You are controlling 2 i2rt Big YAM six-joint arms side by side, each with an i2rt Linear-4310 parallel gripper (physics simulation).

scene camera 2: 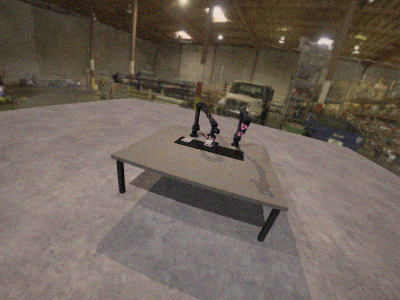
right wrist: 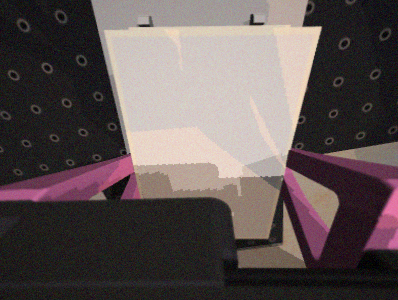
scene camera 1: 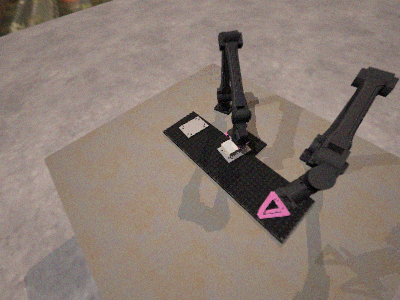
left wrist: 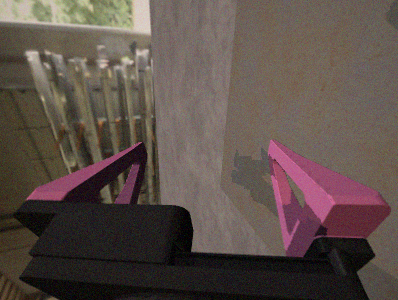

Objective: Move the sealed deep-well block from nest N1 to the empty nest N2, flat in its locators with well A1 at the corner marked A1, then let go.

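Seen in the pictures: left gripper, between the fingertips: (scene camera 2: 240,133) (scene camera 1: 258,214) (left wrist: 205,147); right gripper, between the fingertips: (scene camera 2: 210,141) (right wrist: 208,157) (scene camera 1: 235,145); left arm's base, origin of its link: (scene camera 2: 234,145); right arm's base, origin of its link: (scene camera 2: 193,136) (scene camera 1: 223,108).
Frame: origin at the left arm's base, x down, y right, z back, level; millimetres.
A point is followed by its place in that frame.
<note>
The pale sealed block (scene camera 1: 229,146) {x -75, y 392, z -268 mm} (right wrist: 200,85) {x -74, y 390, z -275 mm} is at the middle nest (scene camera 1: 230,157) {x -36, y 361, z -306 mm} (right wrist: 200,11), a light plate with small locator posts past the block's far edge in the right wrist view. My right gripper (scene camera 1: 236,138) {x -54, y 380, z -226 mm} (right wrist: 208,157) {x -54, y 380, z -226 mm} is shut on the block, one pink finger at each side. I cannot tell whether the block is seated or slightly raised. The other nest (scene camera 1: 194,126) {x -25, y 693, z -247 mm} (scene camera 2: 186,139) {x -25, y 710, z -256 mm}, at the board's far-left end, is empty. Nest labels and the A1 mark are unreadable. My left gripper (scene camera 1: 273,205) (left wrist: 205,147) {x -352, y 65, z -593 mm} is open and empty above the board's near end.
The black perforated board (scene camera 1: 240,175) {x -13, y 252, z -351 mm} (scene camera 2: 230,152) {x -14, y 86, z -362 mm} lies on a large beige table (scene camera 1: 125,175) {x 0, y 767, z -770 mm} (scene camera 2: 165,162) {x 0, y 754, z -956 mm}. The left arm stands over the board's right end in scene camera 1. Arm shadows cross the table. The left wrist view faces the table edge and floor.
</note>
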